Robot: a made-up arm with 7 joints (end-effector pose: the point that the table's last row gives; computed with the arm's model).
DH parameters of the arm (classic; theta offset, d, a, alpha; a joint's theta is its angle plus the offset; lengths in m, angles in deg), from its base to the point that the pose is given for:
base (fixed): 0 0.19 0 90
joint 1: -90 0.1 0.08 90
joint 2: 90 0.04 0.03 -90
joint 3: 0 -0.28 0.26 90
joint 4: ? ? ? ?
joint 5: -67.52 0 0.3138 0
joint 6: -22.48 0.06 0.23 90
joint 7: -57.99 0 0.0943 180
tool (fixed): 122.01 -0.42 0 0
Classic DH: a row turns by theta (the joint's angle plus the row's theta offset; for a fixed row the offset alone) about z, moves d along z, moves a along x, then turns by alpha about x.
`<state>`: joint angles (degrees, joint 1 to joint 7).
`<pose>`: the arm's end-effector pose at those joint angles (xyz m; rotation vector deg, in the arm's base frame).
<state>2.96 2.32 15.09 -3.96 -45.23 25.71 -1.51</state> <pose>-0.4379 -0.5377 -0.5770 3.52 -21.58 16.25</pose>
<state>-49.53 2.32 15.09 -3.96 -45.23 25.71 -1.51</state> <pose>-0.8751 -0.5377 0.0703 10.41 30.54 13.10</pose>
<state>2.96 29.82 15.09 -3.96 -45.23 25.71 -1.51</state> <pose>-0.4522 -0.7945 -0.3004 -23.68 -17.26 19.66</pose>
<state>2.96 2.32 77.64 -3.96 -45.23 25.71 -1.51</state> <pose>0.1341 -0.7202 -0.5400 12.41 -14.89 78.25</pose>
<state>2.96 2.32 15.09 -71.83 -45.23 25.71 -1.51</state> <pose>-0.5458 -0.1732 -0.3412 70.09 -10.84 4.04</pose>
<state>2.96 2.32 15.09 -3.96 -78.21 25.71 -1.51</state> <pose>-0.0494 -0.4308 -0.6866 7.38 -54.43 14.89</pose>
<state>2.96 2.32 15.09 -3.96 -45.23 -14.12 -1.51</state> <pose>-0.1099 -0.4498 -0.5281 8.18 -61.25 14.49</pose>
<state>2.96 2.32 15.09 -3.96 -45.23 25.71 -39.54</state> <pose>-0.3807 -0.5352 -0.5549 -3.83 -22.30 53.81</pose>
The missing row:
joint 4: 90 0.11 0.21 -90
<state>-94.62 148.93 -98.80 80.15 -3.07 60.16 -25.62</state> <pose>-0.3555 -0.9266 0.1045 -117.84 -26.98 -45.06</pose>
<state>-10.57 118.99 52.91 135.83 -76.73 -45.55 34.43</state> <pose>0.3758 -0.2795 0.1970 1.40 -72.97 -152.14</pose>
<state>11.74 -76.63 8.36 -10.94 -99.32 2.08 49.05</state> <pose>0.3215 0.4798 -0.1072 122.01 -53.00 -88.54</pose>
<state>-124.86 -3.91 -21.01 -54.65 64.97 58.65 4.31</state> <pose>0.5260 -1.0422 0.7031 -64.56 -110.44 22.09</pose>
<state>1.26 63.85 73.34 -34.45 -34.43 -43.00 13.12</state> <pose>0.0694 -0.5896 0.0231 11.32 -15.53 38.59</pose>
